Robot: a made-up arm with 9 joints. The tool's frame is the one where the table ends. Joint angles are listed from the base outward.
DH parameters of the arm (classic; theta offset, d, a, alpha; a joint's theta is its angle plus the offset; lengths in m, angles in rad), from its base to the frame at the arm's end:
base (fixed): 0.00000 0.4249 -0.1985 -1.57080
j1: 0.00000 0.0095 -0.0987 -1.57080
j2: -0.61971 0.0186 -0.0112 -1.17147
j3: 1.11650 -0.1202 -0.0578 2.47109
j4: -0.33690 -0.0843 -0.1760 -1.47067
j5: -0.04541 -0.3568 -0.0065 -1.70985
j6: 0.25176 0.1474 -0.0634 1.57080
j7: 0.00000 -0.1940 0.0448 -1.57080
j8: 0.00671 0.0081 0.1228 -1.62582
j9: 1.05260 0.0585 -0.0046 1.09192
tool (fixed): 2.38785 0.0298 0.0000 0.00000
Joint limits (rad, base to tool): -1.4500..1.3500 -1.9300..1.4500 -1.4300..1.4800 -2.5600..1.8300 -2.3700..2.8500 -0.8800..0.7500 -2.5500..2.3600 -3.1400..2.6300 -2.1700..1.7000
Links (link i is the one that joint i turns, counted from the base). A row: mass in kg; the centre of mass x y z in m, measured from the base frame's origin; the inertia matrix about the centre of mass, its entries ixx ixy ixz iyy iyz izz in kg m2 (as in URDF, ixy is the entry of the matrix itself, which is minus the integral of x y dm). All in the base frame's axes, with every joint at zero. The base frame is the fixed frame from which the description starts. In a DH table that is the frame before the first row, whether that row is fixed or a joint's. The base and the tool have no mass.
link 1: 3.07; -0.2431 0.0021 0.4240; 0.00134 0.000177 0 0.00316 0 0.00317
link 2: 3.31; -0.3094 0.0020 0.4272; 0.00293 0 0 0.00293 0 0.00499
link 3: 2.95; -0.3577 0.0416 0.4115; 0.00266 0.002 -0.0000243 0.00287 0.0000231 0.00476
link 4: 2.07; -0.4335 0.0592 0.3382; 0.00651 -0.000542 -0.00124 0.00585 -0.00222 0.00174
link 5: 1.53; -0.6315 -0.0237 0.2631; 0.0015 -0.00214 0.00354 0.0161 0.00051 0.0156
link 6: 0.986; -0.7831 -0.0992 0.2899; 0.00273 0 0 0.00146 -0.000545 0.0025
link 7: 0.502; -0.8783 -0.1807 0.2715; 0.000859 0 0.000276 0.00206 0 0.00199
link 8: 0.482; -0.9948 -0.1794 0.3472; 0.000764 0 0.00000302 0.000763 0.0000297 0.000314
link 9: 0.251; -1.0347 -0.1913 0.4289; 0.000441 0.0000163 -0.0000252 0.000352 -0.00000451 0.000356
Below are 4 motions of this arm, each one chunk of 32 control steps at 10 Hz.
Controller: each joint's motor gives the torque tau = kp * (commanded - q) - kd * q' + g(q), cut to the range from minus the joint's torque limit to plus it. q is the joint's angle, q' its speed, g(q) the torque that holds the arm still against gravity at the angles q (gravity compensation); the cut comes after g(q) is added. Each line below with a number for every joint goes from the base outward.
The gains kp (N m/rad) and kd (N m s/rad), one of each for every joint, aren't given. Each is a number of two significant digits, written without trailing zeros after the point. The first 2 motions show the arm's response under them.
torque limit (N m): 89 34 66 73 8.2 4.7 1.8 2 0.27
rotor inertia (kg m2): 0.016 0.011 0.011 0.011 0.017 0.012 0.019 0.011 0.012
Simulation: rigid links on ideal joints. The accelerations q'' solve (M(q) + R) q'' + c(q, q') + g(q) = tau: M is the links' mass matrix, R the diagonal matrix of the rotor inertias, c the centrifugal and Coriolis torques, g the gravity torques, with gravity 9.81 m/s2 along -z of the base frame. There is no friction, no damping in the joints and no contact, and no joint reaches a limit. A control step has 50 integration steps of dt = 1/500 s. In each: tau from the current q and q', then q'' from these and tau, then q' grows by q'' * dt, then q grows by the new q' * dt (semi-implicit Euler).
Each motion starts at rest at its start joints. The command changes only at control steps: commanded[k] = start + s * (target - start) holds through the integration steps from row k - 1 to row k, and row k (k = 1, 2, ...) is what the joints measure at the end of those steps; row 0 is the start. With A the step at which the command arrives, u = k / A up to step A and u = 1 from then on. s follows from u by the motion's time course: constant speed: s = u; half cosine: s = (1 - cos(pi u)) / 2; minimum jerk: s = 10 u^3 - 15 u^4 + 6 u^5; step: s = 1 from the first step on.
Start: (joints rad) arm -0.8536 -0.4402 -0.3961 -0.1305 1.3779 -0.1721 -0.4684 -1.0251 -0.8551
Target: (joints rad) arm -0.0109 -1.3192 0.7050 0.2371 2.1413 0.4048 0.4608 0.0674 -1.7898
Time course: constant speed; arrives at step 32
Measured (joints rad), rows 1 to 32:
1: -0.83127 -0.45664 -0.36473 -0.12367 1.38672 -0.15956 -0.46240 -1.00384 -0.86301
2: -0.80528 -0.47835 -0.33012 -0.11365 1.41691 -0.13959 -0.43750 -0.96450 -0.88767
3: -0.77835 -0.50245 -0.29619 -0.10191 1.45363 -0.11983 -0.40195 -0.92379 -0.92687
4: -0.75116 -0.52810 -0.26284 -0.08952 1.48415 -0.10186 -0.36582 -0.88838 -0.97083
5: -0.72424 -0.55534 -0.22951 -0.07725 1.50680 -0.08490 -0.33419 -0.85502 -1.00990
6: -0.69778 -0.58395 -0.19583 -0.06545 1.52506 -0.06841 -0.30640 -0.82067 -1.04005
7: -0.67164 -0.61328 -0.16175 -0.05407 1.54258 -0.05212 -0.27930 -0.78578 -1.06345
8: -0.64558 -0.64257 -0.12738 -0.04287 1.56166 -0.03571 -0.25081 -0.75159 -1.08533
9: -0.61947 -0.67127 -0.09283 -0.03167 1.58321 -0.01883 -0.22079 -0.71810 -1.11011
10: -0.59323 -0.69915 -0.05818 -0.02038 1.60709 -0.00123 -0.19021 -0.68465 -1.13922
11: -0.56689 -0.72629 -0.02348 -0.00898 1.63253 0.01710 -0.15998 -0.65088 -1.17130
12: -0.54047 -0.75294 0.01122 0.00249 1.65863 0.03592 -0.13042 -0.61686 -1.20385
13: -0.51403 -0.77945 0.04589 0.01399 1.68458 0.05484 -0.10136 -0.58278 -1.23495
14: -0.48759 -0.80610 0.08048 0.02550 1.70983 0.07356 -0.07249 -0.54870 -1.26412
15: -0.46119 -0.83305 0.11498 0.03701 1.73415 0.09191 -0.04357 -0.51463 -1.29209
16: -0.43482 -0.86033 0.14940 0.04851 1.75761 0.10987 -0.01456 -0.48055 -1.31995
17: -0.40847 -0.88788 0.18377 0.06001 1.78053 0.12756 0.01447 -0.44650 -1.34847
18: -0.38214 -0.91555 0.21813 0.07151 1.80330 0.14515 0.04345 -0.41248 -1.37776
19: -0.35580 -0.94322 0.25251 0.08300 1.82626 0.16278 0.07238 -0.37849 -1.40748
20: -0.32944 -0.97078 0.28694 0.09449 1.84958 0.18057 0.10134 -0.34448 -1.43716
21: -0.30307 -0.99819 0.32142 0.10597 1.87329 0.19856 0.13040 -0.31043 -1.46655
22: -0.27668 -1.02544 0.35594 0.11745 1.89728 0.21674 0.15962 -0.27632 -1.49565
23: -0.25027 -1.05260 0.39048 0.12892 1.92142 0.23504 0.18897 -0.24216 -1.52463
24: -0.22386 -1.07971 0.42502 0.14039 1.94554 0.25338 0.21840 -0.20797 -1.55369
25: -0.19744 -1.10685 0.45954 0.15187 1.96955 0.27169 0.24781 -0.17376 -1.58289
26: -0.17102 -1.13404 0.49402 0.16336 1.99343 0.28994 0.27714 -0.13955 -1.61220
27: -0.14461 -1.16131 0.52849 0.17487 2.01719 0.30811 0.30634 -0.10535 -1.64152
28: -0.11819 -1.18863 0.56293 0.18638 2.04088 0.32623 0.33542 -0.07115 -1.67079
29: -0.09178 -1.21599 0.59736 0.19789 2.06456 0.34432 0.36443 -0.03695 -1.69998
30: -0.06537 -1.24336 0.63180 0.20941 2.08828 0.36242 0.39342 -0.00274 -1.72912
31: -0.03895 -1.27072 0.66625 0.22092 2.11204 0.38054 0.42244 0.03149 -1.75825
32: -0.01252 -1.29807 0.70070 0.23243 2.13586 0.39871 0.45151 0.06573 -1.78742
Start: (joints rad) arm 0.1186 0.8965 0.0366 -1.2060 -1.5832 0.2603 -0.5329 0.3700 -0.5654
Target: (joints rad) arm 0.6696 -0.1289 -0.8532 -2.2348 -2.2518 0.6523 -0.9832 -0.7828 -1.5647
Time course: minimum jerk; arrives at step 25
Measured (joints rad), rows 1 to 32:
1: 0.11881 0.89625 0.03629 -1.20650 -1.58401 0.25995 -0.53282 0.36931 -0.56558
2: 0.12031 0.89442 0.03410 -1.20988 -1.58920 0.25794 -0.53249 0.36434 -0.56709
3: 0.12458 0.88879 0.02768 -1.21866 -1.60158 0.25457 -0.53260 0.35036 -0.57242
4: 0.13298 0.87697 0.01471 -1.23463 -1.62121 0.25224 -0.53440 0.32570 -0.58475
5: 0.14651 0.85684 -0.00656 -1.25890 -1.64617 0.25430 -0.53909 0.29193 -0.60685
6: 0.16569 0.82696 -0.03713 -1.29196 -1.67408 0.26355 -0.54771 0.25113 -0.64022
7: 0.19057 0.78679 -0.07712 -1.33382 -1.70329 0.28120 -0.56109 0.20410 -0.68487
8: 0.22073 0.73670 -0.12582 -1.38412 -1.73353 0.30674 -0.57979 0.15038 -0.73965
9: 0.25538 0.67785 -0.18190 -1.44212 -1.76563 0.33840 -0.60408 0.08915 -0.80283
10: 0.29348 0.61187 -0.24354 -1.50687 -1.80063 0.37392 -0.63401 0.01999 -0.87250
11: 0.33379 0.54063 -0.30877 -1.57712 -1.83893 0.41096 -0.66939 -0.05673 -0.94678
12: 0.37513 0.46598 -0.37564 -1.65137 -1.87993 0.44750 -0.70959 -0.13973 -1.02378
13: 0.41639 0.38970 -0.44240 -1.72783 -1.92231 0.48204 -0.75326 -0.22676 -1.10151
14: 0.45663 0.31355 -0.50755 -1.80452 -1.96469 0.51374 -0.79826 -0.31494 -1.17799
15: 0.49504 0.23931 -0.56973 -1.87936 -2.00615 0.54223 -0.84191 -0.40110 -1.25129
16: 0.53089 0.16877 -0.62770 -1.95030 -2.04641 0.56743 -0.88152 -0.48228 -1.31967
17: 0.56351 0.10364 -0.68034 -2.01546 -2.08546 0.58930 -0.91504 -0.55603 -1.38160
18: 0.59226 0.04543 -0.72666 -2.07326 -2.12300 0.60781 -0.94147 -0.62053 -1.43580
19: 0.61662 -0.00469 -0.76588 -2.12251 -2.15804 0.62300 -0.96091 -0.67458 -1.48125
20: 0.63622 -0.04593 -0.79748 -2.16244 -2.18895 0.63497 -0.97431 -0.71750 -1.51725
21: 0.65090 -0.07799 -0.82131 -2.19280 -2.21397 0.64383 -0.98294 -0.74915 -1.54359
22: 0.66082 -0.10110 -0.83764 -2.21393 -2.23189 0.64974 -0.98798 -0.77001 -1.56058
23: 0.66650 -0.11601 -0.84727 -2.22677 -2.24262 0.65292 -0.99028 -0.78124 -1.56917
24: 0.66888 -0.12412 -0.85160 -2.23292 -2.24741 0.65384 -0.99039 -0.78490 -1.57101
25: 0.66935 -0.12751 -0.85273 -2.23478 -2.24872 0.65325 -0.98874 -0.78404 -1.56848
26: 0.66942 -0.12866 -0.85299 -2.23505 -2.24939 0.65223 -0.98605 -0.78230 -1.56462
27: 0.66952 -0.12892 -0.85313 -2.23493 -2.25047 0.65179 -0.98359 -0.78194 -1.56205
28: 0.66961 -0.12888 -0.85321 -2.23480 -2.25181 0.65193 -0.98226 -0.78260 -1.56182
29: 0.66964 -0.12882 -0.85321 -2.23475 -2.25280 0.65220 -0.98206 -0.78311 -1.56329
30: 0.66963 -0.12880 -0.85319 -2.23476 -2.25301 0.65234 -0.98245 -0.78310 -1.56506
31: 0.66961 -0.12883 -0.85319 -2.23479 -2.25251 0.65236 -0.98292 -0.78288 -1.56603
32: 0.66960 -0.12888 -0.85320 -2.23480 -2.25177 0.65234 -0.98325 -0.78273 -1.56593
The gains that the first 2 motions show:
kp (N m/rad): 230 56 110 130 4.2 7.2 2.5 3.1 0.9
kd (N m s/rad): 12 6.2 6 9.9 0.23 0.54 0.25 0.16 0.051
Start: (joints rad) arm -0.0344 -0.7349 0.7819 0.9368 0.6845 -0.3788 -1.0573 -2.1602 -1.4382
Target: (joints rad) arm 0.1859 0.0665 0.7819 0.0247 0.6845 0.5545 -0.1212 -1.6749 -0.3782
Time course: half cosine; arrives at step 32
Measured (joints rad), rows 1 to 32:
1: -0.03384 -0.73461 0.78146 0.93548 0.68278 -0.37808 -1.05614 -2.15937 -1.43740
2: -0.03210 -0.73306 0.78030 0.93105 0.67727 -0.37508 -1.05155 -2.15607 -1.43355
3: -0.02923 -0.72893 0.77890 0.92274 0.66920 -0.36841 -1.04212 -2.14957 -1.42413
4: -0.02545 -0.72115 0.77779 0.91008 0.66180 -0.35705 -1.02781 -2.14057 -1.40785
5: -0.02087 -0.70890 0.77732 0.89286 0.65762 -0.34028 -1.00914 -2.13006 -1.38496
6: -0.01550 -0.69173 0.77753 0.87118 0.65755 -0.31790 -0.98672 -2.11835 -1.35668
7: -0.00930 -0.66974 0.77830 0.84535 0.66109 -0.29033 -0.96100 -2.10519 -1.32439
8: -0.00227 -0.64342 0.77936 0.81580 0.66691 -0.25837 -0.93223 -2.09029 -1.28895
9: 0.00558 -0.61358 0.78047 0.78302 0.67341 -0.22294 -0.90049 -2.07358 -1.25059
10: 0.01418 -0.58105 0.78145 0.74746 0.67924 -0.18486 -0.86584 -2.05512 -1.20921
11: 0.02342 -0.54655 0.78218 0.70952 0.68362 -0.14475 -0.82840 -2.03505 -1.16476
12: 0.03320 -0.51062 0.78268 0.66958 0.68642 -0.10301 -0.78839 -2.01358 -1.11748
13: 0.04339 -0.47355 0.78299 0.62796 0.68797 -0.05991 -0.74619 -1.99097 -1.06791
14: 0.05389 -0.43552 0.78321 0.58499 0.68893 -0.01565 -0.70228 -1.96755 -1.01675
15: 0.06460 -0.39664 0.78343 0.54104 0.68995 0.02956 -0.65721 -1.94364 -0.96466
16: 0.07540 -0.35710 0.78374 0.49647 0.69150 0.07545 -0.61154 -1.91958 -0.91220
17: 0.08617 -0.31716 0.78416 0.45168 0.69375 0.12165 -0.56580 -1.89567 -0.85981
18: 0.09680 -0.27720 0.78470 0.40710 0.69655 0.16771 -0.52045 -1.87216 -0.80788
19: 0.10717 -0.23769 0.78531 0.36316 0.69951 0.21314 -0.47587 -1.84927 -0.75683
20: 0.11717 -0.19913 0.78592 0.32031 0.70217 0.25745 -0.43239 -1.82718 -0.70714
21: 0.12672 -0.16200 0.78647 0.27897 0.70412 0.30011 -0.39033 -1.80604 -0.65933
22: 0.13574 -0.12673 0.78690 0.23958 0.70515 0.34067 -0.35002 -1.78597 -0.61391
23: 0.14418 -0.09367 0.78718 0.20254 0.70524 0.37870 -0.31181 -1.76715 -0.57134
24: 0.15199 -0.06311 0.78730 0.16821 0.70458 0.41383 -0.27611 -1.74971 -0.53206
25: 0.15909 -0.03527 0.78730 0.13693 0.70342 0.44573 -0.24329 -1.73385 -0.49642
26: 0.16543 -0.01035 0.78719 0.10898 0.70205 0.47413 -0.21374 -1.71976 -0.46476
27: 0.17093 0.01149 0.78704 0.08462 0.70068 0.49881 -0.18779 -1.70761 -0.43738
28: 0.17552 0.03007 0.78687 0.06407 0.69947 0.51955 -0.16570 -1.69755 -0.41453
29: 0.17917 0.04526 0.78670 0.04752 0.69850 0.53618 -0.14773 -1.68968 -0.39644
30: 0.18182 0.05692 0.78653 0.03513 0.69780 0.54852 -0.13404 -1.68406 -0.38330
31: 0.18347 0.06492 0.78637 0.02703 0.69737 0.55644 -0.12478 -1.68070 -0.37523
32: 0.18409 0.06918 0.78619 0.02330 0.69719 0.55983 -0.12007 -1.67962 -0.37231

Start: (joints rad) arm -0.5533 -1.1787 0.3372 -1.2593 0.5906 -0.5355 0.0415 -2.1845 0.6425
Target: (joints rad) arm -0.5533 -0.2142 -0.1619 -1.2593 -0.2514 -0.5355 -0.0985 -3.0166 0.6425
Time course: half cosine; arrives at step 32
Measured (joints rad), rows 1 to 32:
1: -0.55325 -1.17732 0.33643 -1.25945 0.59087 -0.53496 0.04141 -2.18606 0.64254
2: -0.55317 -1.17262 0.33377 -1.25980 0.59018 -0.53357 0.04101 -2.19205 0.64268
3: -0.55313 -1.16384 0.32870 -1.26015 0.58543 -0.53200 0.04009 -2.20332 0.64292
4: -0.55318 -1.15074 0.32103 -1.26036 0.57430 -0.53101 0.03847 -2.21838 0.64318
5: -0.55333 -1.13333 0.31074 -1.26038 0.55628 -0.53089 0.03606 -2.23594 0.64330
6: -0.55353 -1.11174 0.29801 -1.26023 0.53231 -0.53151 0.03289 -2.25599 0.64321
7: -0.55374 -1.08617 0.28314 -1.25999 0.50412 -0.53250 0.02903 -2.27917 0.64294
8: -0.55390 -1.05687 0.26648 -1.25975 0.47342 -0.53339 0.02460 -2.30585 0.64261
9: -0.55400 -1.02412 0.24827 -1.25959 0.44128 -0.53391 0.01967 -2.33588 0.64236
10: -0.55408 -0.98823 0.22868 -1.25953 0.40793 -0.53399 0.01433 -2.36882 0.64227
11: -0.55416 -0.94956 0.20784 -1.25954 0.37303 -0.53378 0.00863 -2.40412 0.64231
12: -0.55425 -0.90848 0.18582 -1.25957 0.33613 -0.53351 0.00260 -2.44129 0.64240
13: -0.55432 -0.86538 0.16278 -1.25955 0.29704 -0.53337 -0.00375 -2.47985 0.64242
14: -0.55435 -0.82067 0.13891 -1.25946 0.25601 -0.53348 -0.01041 -2.51944 0.64233
15: -0.55432 -0.77476 0.11447 -1.25928 0.21363 -0.53383 -0.01733 -2.55976 0.64213
16: -0.55422 -0.72809 0.08976 -1.25905 0.17064 -0.53433 -0.02444 -2.60049 0.64189
17: -0.55407 -0.68108 0.06505 -1.25879 0.12775 -0.53488 -0.03162 -2.64129 0.64169
18: -0.55389 -0.63419 0.04061 -1.25856 0.08555 -0.53540 -0.03878 -2.68179 0.64157
19: -0.55369 -0.58786 0.01667 -1.25834 0.04441 -0.53587 -0.04582 -2.72156 0.64153
20: -0.55348 -0.54254 -0.00654 -1.25816 0.00461 -0.53631 -0.05267 -2.76019 0.64155
21: -0.55327 -0.49866 -0.02884 -1.25799 -0.03363 -0.53677 -0.05925 -2.79729 0.64157
22: -0.55306 -0.45665 -0.05001 -1.25783 -0.07005 -0.53729 -0.06552 -2.83249 0.64158
23: -0.55285 -0.41690 -0.06987 -1.25767 -0.10437 -0.53789 -0.07143 -2.86546 0.64157
24: -0.55264 -0.37980 -0.08821 -1.25752 -0.13624 -0.53856 -0.07692 -2.89588 0.64156
25: -0.55244 -0.34571 -0.10487 -1.25738 -0.16529 -0.53928 -0.08194 -2.92347 0.64156
26: -0.55228 -0.31497 -0.11967 -1.25727 -0.19115 -0.54000 -0.08643 -2.94795 0.64157
27: -0.55214 -0.28790 -0.13248 -1.25720 -0.21350 -0.54066 -0.09035 -2.96910 0.64160
28: -0.55205 -0.26477 -0.14316 -1.25716 -0.23209 -0.54123 -0.09366 -2.98671 0.64165
29: -0.55199 -0.24582 -0.15162 -1.25717 -0.24673 -0.54169 -0.09631 -3.00060 0.64170
30: -0.55197 -0.23125 -0.15780 -1.25721 -0.25729 -0.54203 -0.09831 -3.01063 0.64175
31: -0.55198 -0.22119 -0.16163 -1.25727 -0.26371 -0.54225 -0.09964 -3.01672 0.64179
32: -0.55202 -0.21576 -0.16308 -1.25737 -0.26593 -0.54236 -0.10028 -3.01880 0.64182

